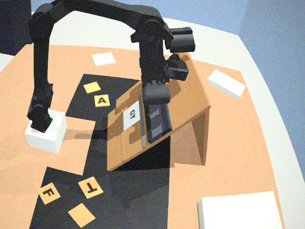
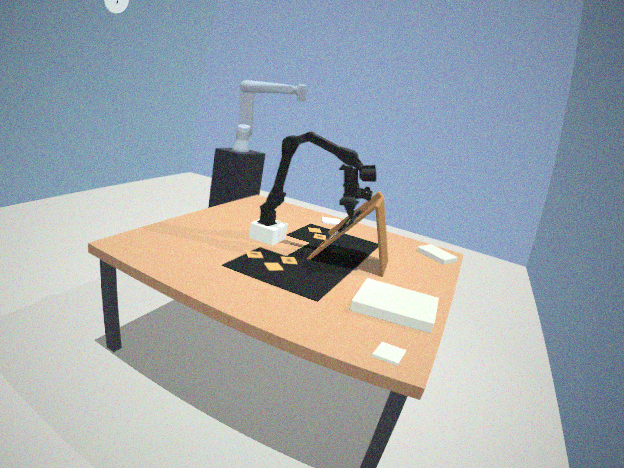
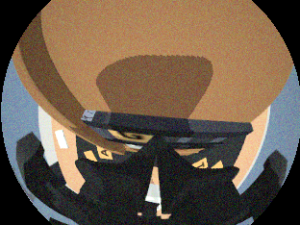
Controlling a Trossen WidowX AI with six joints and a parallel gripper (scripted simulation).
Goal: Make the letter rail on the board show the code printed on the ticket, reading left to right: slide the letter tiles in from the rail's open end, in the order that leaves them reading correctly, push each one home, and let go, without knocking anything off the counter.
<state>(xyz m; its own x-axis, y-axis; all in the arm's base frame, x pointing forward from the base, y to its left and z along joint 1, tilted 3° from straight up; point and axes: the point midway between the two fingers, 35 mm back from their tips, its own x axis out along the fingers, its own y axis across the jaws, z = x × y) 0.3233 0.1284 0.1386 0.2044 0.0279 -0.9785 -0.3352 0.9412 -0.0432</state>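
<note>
Right now the g tile is 30 mm to the left of my gripper tip and 10 mm behind it. The rest, counted from my gripper tip: white ticket 80 mm below, 60 mm behind; black mat 170 mm below, 130 mm behind, 90 mm to the right; large white slab 370 mm ahead, 250 mm to the right, 150 mm below.
</note>
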